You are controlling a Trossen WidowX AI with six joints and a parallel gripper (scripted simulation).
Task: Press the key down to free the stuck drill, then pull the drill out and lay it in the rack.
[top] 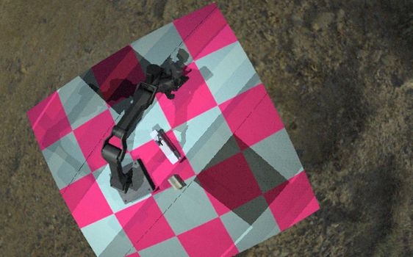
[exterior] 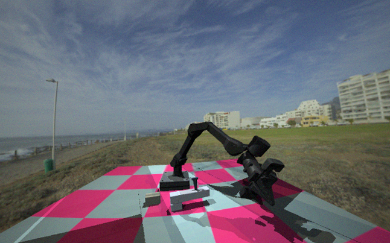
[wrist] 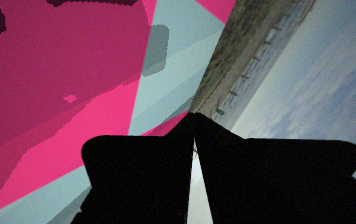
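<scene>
Right now my gripper tip is 210 mm past the drill, 290 mm to the left of it and 70 mm above it.
</scene>
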